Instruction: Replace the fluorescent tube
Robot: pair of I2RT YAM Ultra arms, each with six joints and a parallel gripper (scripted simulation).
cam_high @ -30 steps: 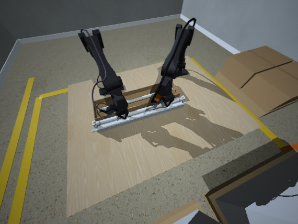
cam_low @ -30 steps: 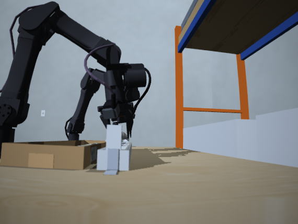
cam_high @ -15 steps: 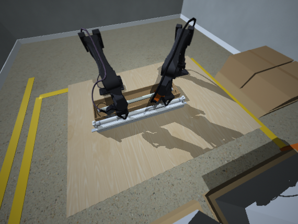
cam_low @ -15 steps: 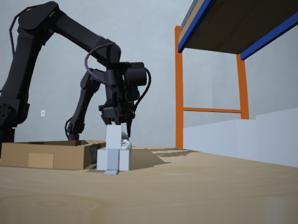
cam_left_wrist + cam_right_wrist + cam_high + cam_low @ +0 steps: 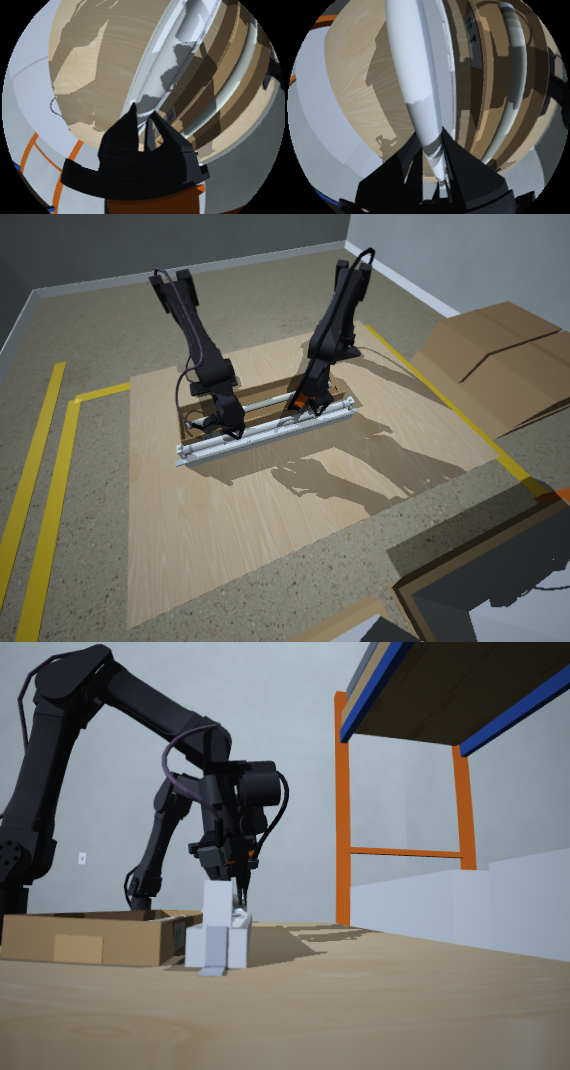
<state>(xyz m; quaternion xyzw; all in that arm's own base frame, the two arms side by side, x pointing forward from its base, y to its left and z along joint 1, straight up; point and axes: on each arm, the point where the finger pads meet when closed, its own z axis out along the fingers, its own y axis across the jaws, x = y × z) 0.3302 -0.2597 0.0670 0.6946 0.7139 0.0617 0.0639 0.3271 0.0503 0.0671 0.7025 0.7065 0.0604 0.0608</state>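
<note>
Right now my right hand is 12 cm to the right of the LED tube. From my right hand the other things lie so: brown carton: 14 cm behind, 12 cm to the left, 4 cm below; then white fixture: 12 cm to the left, 1 cm below; then old fluorescent tube: 14 cm behind, 12 cm to the left, 5 cm below.
</note>
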